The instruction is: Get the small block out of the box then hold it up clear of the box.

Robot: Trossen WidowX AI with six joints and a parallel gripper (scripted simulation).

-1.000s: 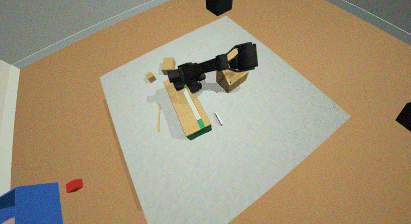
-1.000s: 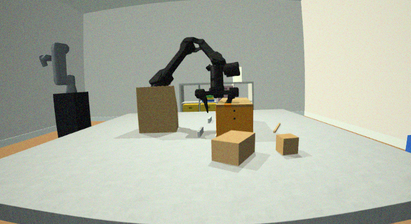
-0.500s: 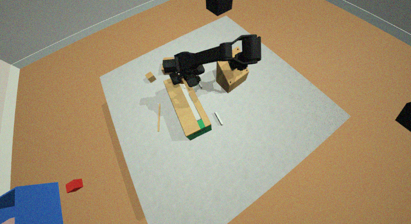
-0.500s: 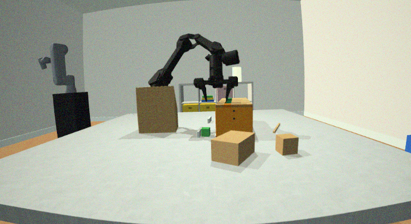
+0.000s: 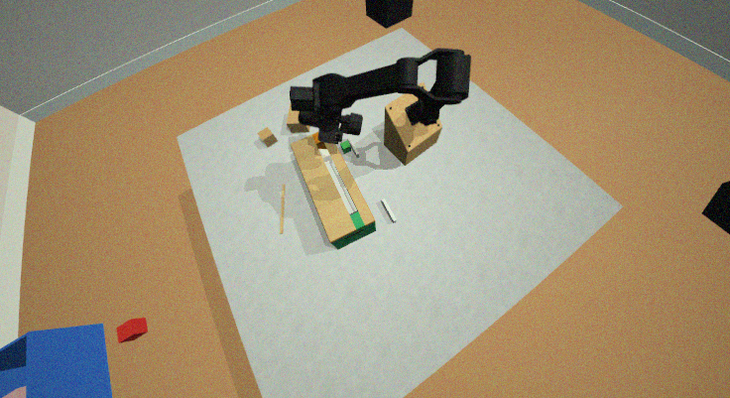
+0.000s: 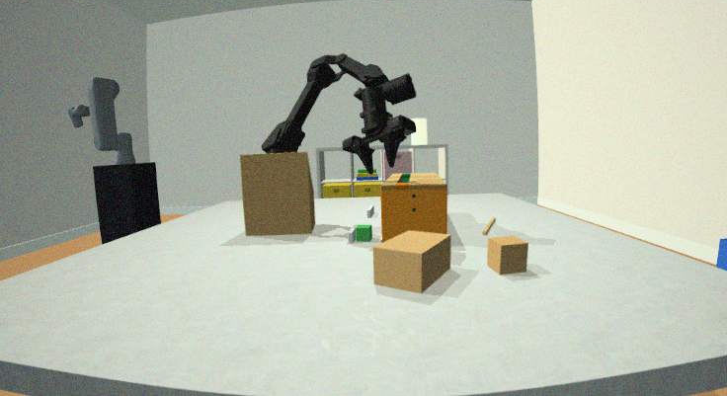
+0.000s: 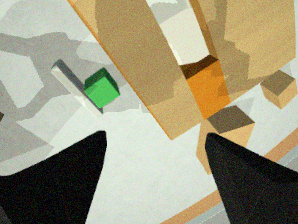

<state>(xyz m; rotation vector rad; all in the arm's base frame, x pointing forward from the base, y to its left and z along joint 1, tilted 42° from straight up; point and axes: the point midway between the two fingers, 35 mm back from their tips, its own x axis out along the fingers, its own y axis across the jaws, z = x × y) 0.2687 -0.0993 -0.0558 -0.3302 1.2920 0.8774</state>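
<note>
Now: gripper tip 140 mm above the green block, 40 mm past it and 10 mm to the left of it. From my gripper tip the other things lie so: thin stick: 290 mm ahead, 150 mm below, 60 mm to the left.
</note>
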